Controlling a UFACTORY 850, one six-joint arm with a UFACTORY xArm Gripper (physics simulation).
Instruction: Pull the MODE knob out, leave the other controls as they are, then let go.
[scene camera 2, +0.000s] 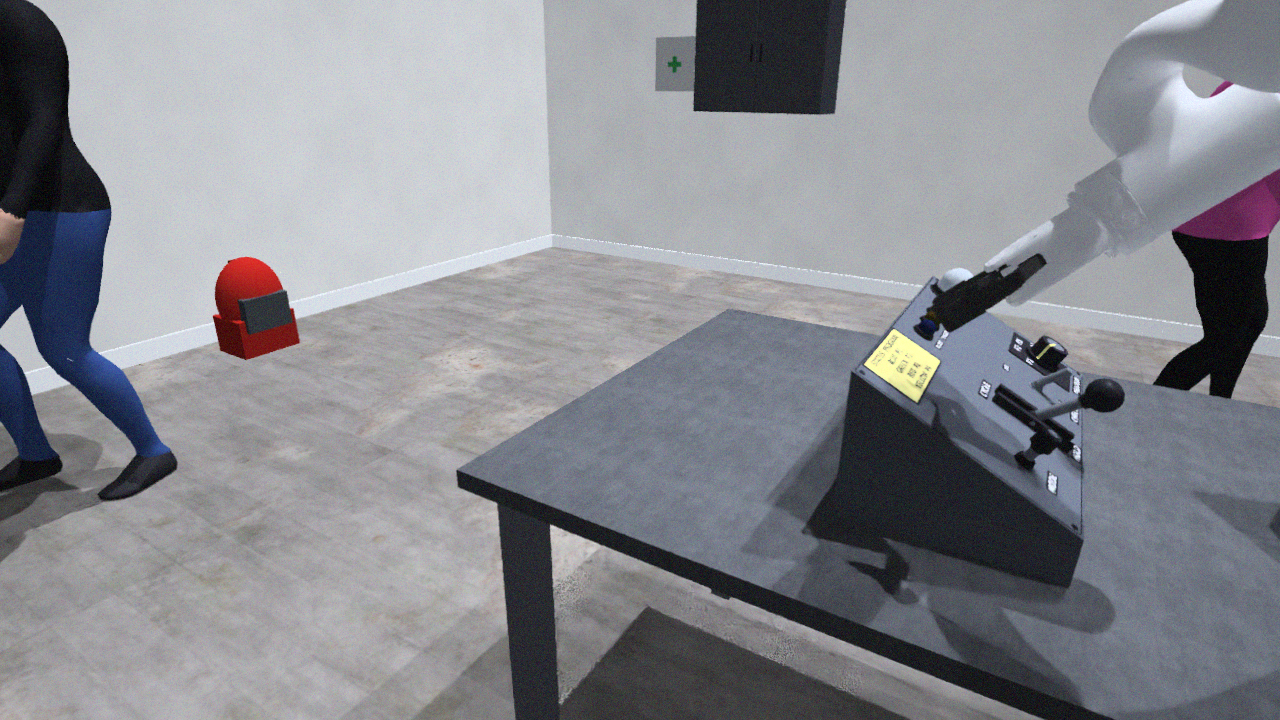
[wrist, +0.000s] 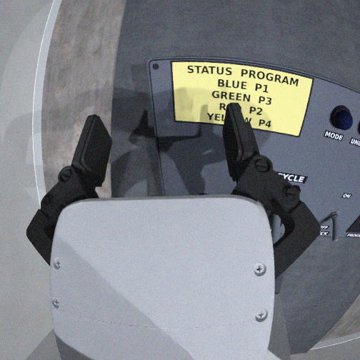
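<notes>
On the sloped control panel (scene camera 2: 962, 358) (wrist: 185, 165), a label MODE (wrist: 333, 135) sits under a round dark-blue cap (wrist: 343, 119) (scene camera 2: 927, 326). A small black knob (scene camera 2: 1026, 458) stands low on the panel in the scene view, beside a white label (scene camera 2: 1051, 483) too small to read. My gripper (scene camera 2: 941, 313) (wrist: 162, 120) is open and empty. In the wrist view its right finger overlaps the yellow note (wrist: 295, 110) (scene camera 2: 905, 364), left of the blue cap. The gripper housing hides the panel's lower left part there.
A lever with a black ball (scene camera 2: 1101, 394), a selector dial (scene camera 2: 1047, 351) and a toggle switch (wrist: 335, 225) stand on the panel. A white dome (scene camera 2: 955, 278) is at its top. The panel stands on a dark table (scene camera 2: 644, 438). People stand at far left (scene camera 2: 71, 295) and right (scene camera 2: 1226, 268).
</notes>
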